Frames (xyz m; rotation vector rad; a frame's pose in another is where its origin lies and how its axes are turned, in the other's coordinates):
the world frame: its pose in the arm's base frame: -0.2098 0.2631 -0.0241 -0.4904 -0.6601 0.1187
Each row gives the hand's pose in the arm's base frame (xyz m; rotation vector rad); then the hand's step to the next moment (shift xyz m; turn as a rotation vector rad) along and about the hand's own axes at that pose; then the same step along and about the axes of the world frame.
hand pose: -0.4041 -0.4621 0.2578 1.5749 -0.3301 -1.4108
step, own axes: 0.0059 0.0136 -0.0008 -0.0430 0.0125 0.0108
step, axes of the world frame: 0.0070 -0.0123 -0.0043 0.0125 -0.0009 0.0443
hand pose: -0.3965 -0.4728 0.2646 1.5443 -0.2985 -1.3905
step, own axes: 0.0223 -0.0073 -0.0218 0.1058 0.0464 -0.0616
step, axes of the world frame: 0.0045 0.0100 -0.0301 0.0434 -0.0375 -0.1177
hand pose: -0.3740 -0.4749 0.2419 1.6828 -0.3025 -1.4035
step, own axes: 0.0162 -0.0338 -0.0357 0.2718 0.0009 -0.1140
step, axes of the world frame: 0.0053 0.0411 -0.0311 0.0126 -0.0184 -0.2939
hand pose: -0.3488 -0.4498 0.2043 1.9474 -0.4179 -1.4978
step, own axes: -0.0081 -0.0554 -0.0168 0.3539 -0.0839 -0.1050
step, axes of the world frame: 0.0027 0.0583 -0.0024 -0.0461 0.0475 -0.3727
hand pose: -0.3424 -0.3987 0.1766 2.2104 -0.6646 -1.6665
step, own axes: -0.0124 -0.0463 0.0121 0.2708 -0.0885 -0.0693
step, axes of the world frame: -0.0016 0.0481 0.0111 -0.0431 0.0618 -0.2833
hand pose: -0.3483 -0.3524 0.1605 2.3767 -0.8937 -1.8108
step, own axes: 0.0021 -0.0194 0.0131 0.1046 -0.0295 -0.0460
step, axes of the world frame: -0.0047 0.0230 0.0009 -0.0029 0.0121 -0.1174
